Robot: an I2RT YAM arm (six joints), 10 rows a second.
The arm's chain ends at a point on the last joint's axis. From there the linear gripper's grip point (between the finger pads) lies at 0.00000 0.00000 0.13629 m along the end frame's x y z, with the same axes.
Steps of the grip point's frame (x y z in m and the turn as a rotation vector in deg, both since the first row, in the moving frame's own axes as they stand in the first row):
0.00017 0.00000 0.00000 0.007 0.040 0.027
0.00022 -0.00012 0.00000 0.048 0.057 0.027
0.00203 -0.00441 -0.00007 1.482 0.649 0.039
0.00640 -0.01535 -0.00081 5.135 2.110 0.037
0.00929 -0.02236 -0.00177 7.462 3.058 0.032
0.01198 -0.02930 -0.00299 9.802 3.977 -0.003
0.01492 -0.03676 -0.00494 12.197 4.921 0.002
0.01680 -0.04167 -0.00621 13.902 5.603 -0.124
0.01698 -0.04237 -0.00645 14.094 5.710 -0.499
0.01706 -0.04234 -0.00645 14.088 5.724 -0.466
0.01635 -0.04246 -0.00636 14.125 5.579 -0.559
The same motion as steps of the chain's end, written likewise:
0.00007 0.00002 0.00000 0.007 0.040 0.027
0.00008 -0.00001 0.00000 0.048 0.057 0.027
0.00049 -0.00089 -0.00002 1.482 0.649 0.039
0.00138 -0.00316 -0.00017 5.135 2.110 0.037
0.00203 -0.00467 -0.00042 7.462 3.058 0.032
0.00257 -0.00612 -0.00067 9.802 3.977 -0.003
0.00332 -0.00800 -0.00136 12.197 4.921 0.002
0.00366 -0.00896 -0.00157 13.902 5.603 -0.124
0.00370 -0.00918 -0.00168 14.094 5.710 -0.499
0.00374 -0.00917 -0.00168 14.088 5.724 -0.466
0.00340 -0.00919 -0.00160 14.125 5.579 -0.559

